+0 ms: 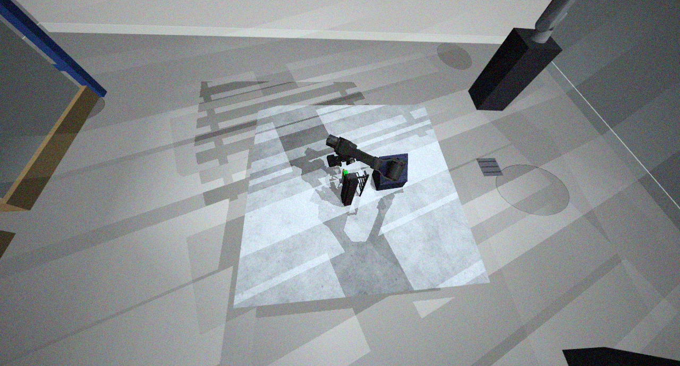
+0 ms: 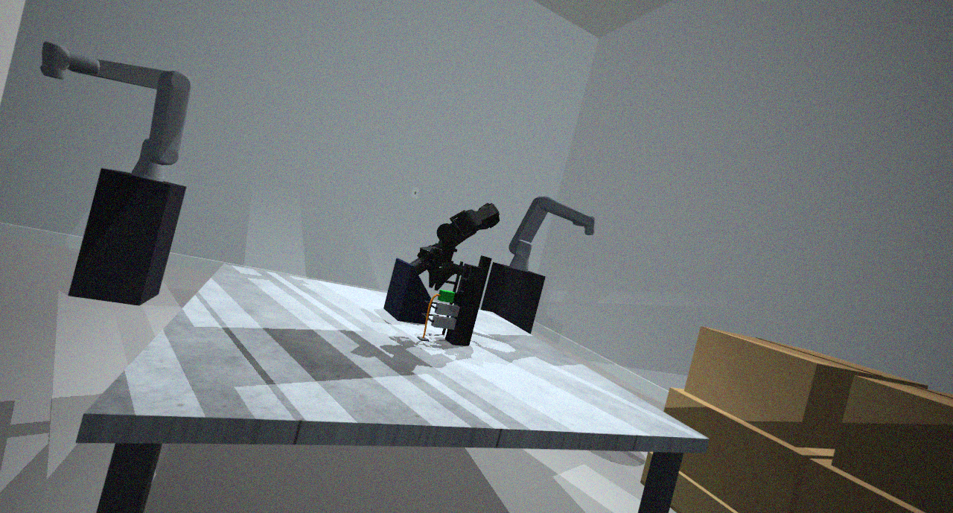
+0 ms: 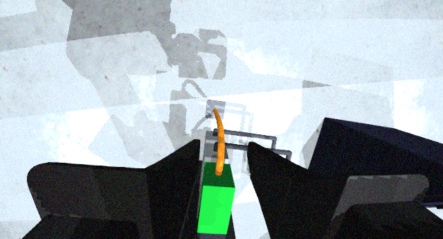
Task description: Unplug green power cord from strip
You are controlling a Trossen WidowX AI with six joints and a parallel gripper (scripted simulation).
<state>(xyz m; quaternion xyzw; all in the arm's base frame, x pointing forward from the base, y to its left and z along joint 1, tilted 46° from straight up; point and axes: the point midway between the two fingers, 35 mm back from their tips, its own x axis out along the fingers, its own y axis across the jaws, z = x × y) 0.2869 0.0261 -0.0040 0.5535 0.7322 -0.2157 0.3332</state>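
My gripper tip is now 20 mm past the green plug, 70 mm to the right of it and 10 mm above it.
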